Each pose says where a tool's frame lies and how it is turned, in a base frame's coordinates. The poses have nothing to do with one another.
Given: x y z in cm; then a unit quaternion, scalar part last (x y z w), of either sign.
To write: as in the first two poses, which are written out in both.
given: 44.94 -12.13 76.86 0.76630 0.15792 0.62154 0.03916
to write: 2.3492 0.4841 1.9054 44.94 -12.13 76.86
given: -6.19 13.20 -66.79 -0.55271 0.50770 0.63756 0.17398
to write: -1.5670 1.4394 1.8075 -6.19 13.20 -66.79
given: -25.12 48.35 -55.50 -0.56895 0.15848 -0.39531 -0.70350
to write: 1.2657 -0.3525 0.8794 -25.12 48.35 -55.50
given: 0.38 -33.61 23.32 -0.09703 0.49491 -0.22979 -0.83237
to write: 0.2057 -1.0491 0.4871 0.38 -33.61 23.32
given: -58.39 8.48 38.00 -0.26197 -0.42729 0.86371 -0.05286
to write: 0.7964 1.2990 -2.6257 -58.39 8.48 38.00
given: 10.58 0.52 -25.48 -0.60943 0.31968 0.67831 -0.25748
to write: 1.6529 -0.8670 -1.8397 10.58 0.52 -25.48
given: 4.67 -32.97 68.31 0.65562 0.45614 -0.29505 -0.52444
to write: -1.5689 -1.0915 0.7060 4.67 -32.97 68.31
